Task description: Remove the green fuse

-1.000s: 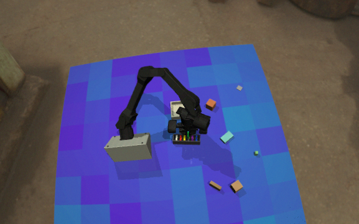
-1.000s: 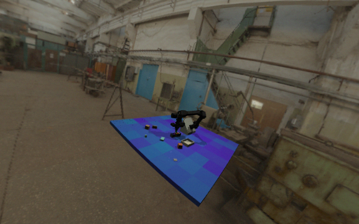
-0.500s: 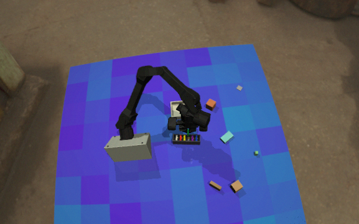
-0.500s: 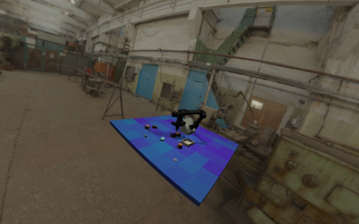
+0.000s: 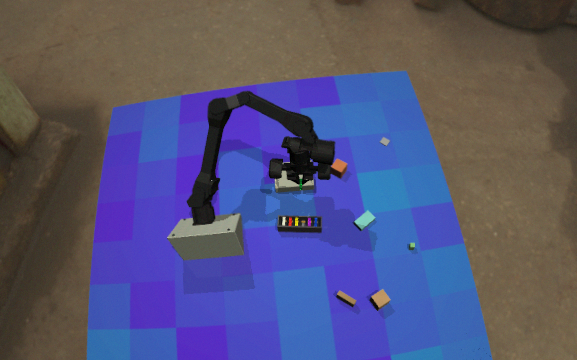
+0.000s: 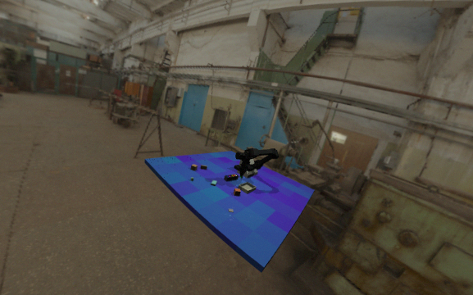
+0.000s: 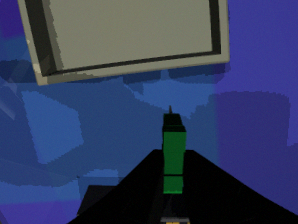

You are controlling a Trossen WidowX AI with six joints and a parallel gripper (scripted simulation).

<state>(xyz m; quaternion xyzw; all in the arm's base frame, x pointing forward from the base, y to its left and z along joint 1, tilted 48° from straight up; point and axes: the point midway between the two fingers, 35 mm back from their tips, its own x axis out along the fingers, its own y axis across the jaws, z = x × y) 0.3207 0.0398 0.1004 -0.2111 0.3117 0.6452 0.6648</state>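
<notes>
The white tray is 2 cm behind my gripper tip, 8 cm to the left of it and 9 cm below it. The rest, counted from my gripper tip: purple fuse: 1 cm ahead, 11 cm to the right, 7 cm below; green fuse: 1 cm below; yellow fuse: 3 cm behind, 11 cm to the right, 7 cm below.
</notes>
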